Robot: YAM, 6 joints.
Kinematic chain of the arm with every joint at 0, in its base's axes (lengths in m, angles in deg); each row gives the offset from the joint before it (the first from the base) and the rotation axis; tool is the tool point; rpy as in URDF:
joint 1: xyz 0 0 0.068 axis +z
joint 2: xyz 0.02 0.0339 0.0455 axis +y
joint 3: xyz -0.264 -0.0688 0 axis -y
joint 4: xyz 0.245 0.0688 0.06 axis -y
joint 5: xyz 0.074 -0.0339 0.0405 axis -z
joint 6: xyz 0.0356 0 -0.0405 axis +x
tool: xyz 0 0 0 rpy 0 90 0
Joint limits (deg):
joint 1: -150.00..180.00
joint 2: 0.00..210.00
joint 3: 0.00..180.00
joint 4: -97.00..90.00
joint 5: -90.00..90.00
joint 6: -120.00..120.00
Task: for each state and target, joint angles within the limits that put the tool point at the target. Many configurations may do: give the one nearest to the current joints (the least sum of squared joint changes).
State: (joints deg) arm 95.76 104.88 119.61 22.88 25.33 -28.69
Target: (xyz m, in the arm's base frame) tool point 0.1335 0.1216 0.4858
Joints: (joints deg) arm 49.50 53.86 69.64 4.21 39.32 -28.69
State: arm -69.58 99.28 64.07 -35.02 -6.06 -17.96
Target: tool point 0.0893 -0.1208 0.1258
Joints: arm -55.71 81.55 32.40 -60.53 -9.26 -17.96
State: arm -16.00 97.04 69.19 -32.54 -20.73 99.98
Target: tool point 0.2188 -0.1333 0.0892
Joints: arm -33.81 104.12 47.02 -39.21 -17.95 99.98
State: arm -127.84 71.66 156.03 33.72 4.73 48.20
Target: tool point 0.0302 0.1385 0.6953
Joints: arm -105.49 76.26 156.83 56.66 12.79 48.20
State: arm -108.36 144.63 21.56 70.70 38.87 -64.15
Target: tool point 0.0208 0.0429 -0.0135
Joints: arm -132.95 181.14 0.00 39.77 23.17 -64.15
